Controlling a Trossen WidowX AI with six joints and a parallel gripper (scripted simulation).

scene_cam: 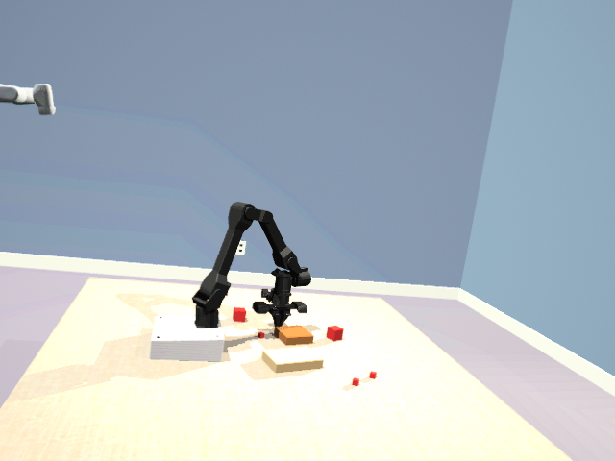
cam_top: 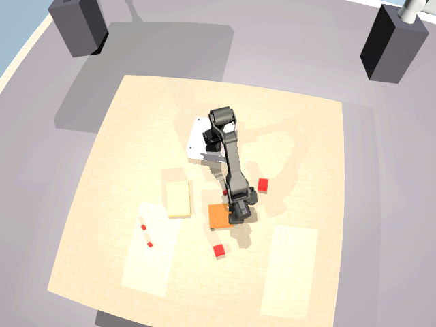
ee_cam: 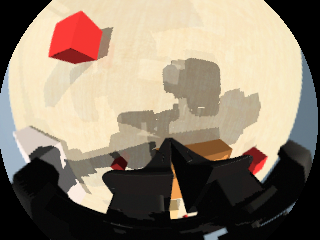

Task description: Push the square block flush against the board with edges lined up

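Right now my gripper tip is 6 cm to the left of the square block, 4 cm short of it and 1 cm below it. Round my gripper tip: pale cream board: 25 cm to the right, 4 cm behind, 1 cm above.
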